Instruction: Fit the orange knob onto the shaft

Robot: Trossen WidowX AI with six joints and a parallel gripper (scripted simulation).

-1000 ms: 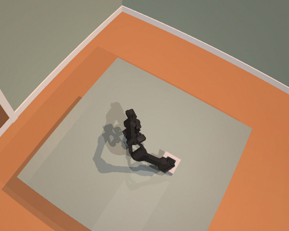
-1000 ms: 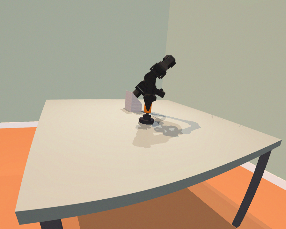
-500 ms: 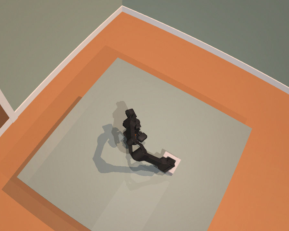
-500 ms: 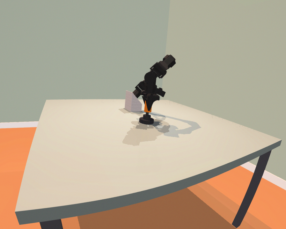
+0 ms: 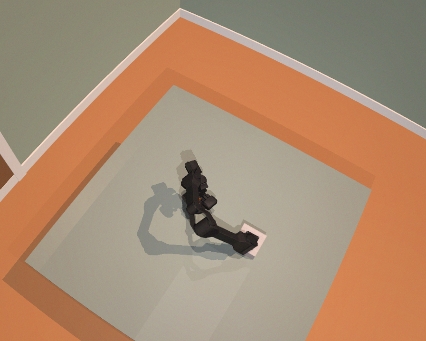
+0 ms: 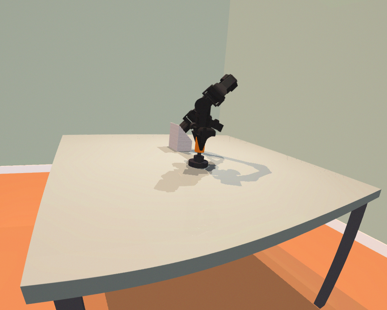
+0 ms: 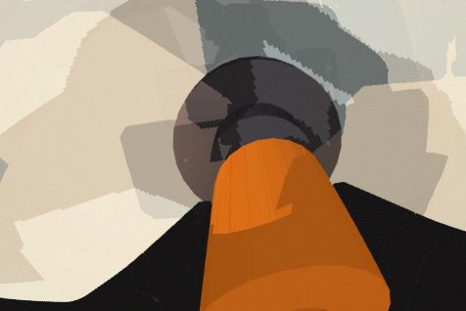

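My gripper tip is now 20 mm below the orange knob. The rest, counted from my gripper tip: dark pedestal: 40 mm below.
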